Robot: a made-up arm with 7 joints. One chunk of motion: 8 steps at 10 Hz.
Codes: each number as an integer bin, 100 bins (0 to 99) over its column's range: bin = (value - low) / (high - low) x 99, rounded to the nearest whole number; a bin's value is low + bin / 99 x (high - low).
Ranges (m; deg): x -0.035..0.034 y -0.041..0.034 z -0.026..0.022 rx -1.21..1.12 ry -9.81..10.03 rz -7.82..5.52
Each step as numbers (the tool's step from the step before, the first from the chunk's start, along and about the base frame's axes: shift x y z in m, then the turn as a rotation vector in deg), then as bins.
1 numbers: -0.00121 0.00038 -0.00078 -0.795 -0.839 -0.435
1 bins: 48 55 52 18 45 55
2 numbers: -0.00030 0.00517 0.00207 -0.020 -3.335 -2.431
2 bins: 50 61 58 51 32 40
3 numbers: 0.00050 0.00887 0.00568 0.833 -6.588 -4.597
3 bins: 51 66 65 87 16 24
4 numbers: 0.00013 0.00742 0.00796 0.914 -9.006 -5.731
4 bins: 50 64 70 90 4 16
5 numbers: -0.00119 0.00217 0.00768 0.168 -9.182 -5.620
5 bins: 49 57 69 59 3 16
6 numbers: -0.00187 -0.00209 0.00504 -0.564 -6.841 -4.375
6 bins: 48 51 64 27 15 26
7 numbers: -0.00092 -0.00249 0.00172 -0.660 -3.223 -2.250
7 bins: 49 51 57 23 33 41
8 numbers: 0.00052 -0.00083 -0.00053 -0.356 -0.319 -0.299
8 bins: 51 53 53 36 47 56
